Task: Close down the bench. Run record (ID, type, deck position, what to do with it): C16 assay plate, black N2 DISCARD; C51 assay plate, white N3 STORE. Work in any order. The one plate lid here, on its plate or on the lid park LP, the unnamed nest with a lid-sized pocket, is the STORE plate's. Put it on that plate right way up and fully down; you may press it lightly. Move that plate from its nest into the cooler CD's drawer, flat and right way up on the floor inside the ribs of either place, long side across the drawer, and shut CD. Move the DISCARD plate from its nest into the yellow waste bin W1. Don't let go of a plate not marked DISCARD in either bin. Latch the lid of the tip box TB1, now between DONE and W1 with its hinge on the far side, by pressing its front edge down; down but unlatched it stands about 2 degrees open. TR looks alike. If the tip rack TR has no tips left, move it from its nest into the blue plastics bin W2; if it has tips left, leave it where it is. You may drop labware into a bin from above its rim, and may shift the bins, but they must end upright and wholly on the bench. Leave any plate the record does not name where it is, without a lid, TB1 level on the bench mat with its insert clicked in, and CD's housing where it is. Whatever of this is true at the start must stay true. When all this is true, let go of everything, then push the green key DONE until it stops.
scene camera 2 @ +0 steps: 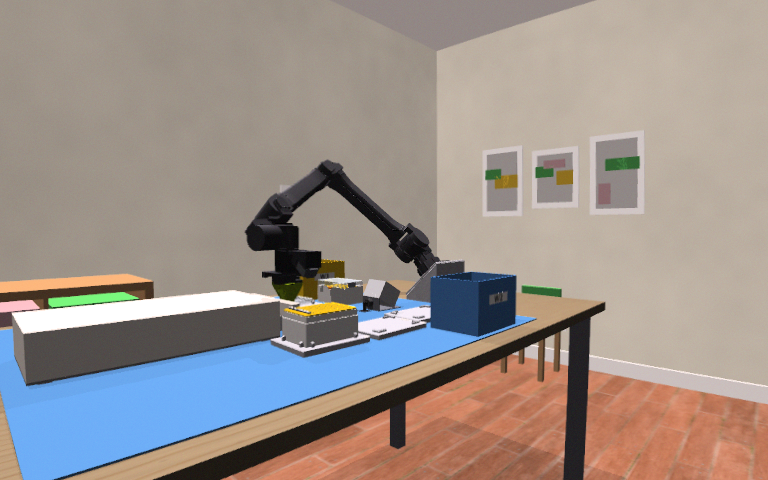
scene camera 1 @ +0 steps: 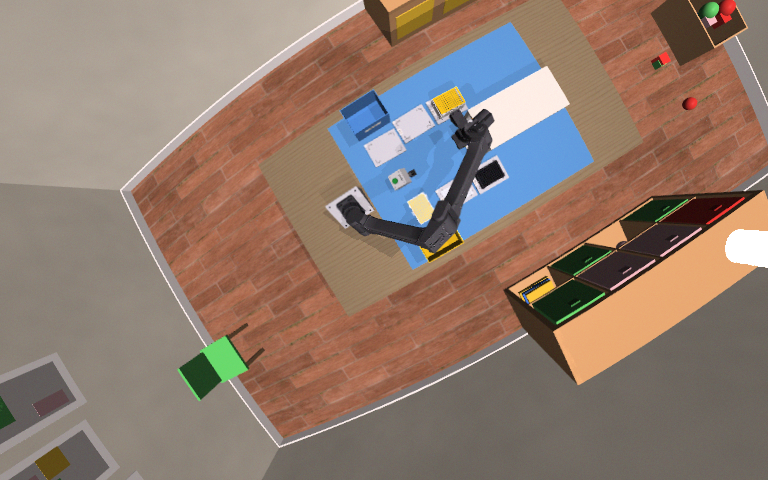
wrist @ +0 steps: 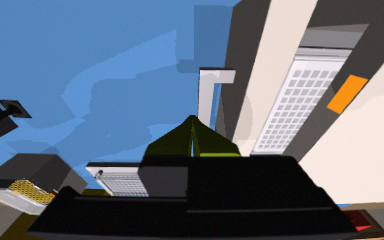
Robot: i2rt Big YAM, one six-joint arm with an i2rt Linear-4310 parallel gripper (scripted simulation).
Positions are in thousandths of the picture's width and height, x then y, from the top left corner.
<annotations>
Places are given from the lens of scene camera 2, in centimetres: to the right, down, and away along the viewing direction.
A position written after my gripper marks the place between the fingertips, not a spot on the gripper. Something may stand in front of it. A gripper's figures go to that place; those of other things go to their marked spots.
my gripper (scene camera 2: 374, 651): -23, 17, 104
blue bin W2 (scene camera 2: 615, 632): 19, 14, 94
</annotations>
